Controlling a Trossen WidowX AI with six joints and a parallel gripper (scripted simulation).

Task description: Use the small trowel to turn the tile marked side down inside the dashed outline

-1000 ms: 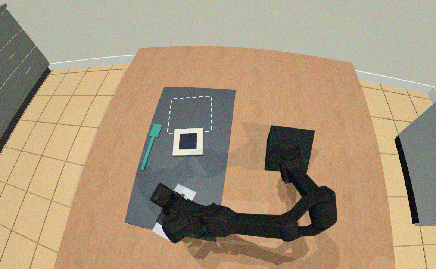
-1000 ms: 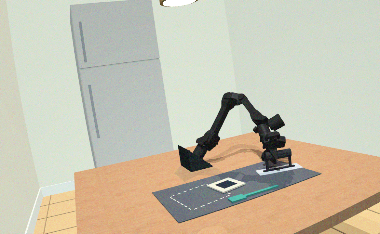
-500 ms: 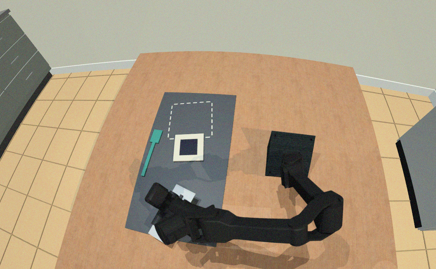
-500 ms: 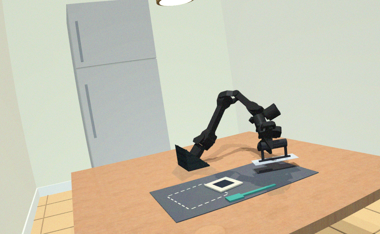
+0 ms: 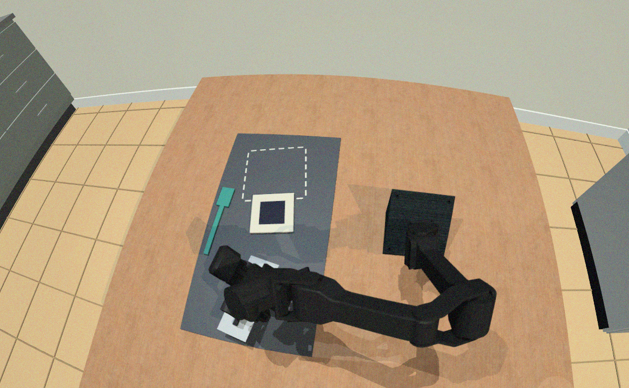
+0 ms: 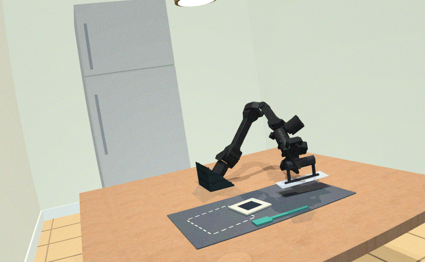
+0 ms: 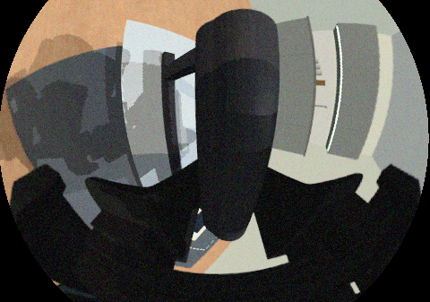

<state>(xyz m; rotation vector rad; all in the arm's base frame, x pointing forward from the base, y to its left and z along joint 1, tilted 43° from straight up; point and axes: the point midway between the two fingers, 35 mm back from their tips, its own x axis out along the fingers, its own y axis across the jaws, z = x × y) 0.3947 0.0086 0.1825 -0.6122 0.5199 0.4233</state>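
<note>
Now: gripper tip 4 cm past the grey mat, 17 cm to the left of it and 11 cm above it. The rest, counted from my gripper tip: teal flat tool: 10 cm ahead, 22 cm to the right, 9 cm below; trowel: 2 cm behind, 1 cm to the left, 1 cm below; cream tile: 6 cm behind, 21 cm to the right, 9 cm below.
</note>
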